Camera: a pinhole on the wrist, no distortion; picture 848 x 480 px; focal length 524.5 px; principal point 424.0 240.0 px. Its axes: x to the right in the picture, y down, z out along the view. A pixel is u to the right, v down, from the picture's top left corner.
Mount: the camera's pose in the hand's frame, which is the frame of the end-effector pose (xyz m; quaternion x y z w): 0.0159 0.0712 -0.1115 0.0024 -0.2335 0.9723 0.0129
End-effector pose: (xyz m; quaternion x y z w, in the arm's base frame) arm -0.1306 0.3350 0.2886 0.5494 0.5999 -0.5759 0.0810
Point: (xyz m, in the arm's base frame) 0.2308 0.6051 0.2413
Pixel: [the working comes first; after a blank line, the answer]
In the camera's frame: -0.0322 -0.0148 -0.3186

behind the camera
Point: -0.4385 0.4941 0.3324
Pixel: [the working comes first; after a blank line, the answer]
In the camera's frame: -0.1675 0.2642 0.2917

outside the picture
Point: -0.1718 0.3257 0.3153
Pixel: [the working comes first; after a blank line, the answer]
In the camera's frame: 0.0235 0.0438 0.1704

496.3 374.7
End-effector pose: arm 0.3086 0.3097 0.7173 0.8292 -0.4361 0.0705 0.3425
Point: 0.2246 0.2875 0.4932
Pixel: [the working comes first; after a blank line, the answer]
In the camera's frame: 0.1459 -0.0378 0.3270

658.0 179.4
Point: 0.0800 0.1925 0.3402
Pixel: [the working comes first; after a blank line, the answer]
In the camera's frame: 0.2373 -0.1899 0.4747

686.2 30.1
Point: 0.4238 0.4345 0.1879
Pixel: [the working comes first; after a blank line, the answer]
In the camera's frame: 0.2428 0.2437 0.5836

642.2 459.0
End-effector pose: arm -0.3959 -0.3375 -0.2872 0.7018 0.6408 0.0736 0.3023
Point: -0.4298 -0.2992 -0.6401
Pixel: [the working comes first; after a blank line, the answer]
In the camera's frame: -0.1177 0.0826 0.4552

288.4 335.2
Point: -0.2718 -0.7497 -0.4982
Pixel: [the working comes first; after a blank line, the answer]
In the camera's frame: 0.3274 -0.1409 0.4614

796.1 79.9
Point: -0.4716 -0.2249 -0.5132
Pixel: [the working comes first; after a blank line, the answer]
In the camera's frame: -0.1456 0.1217 0.3101

177.8 445.9
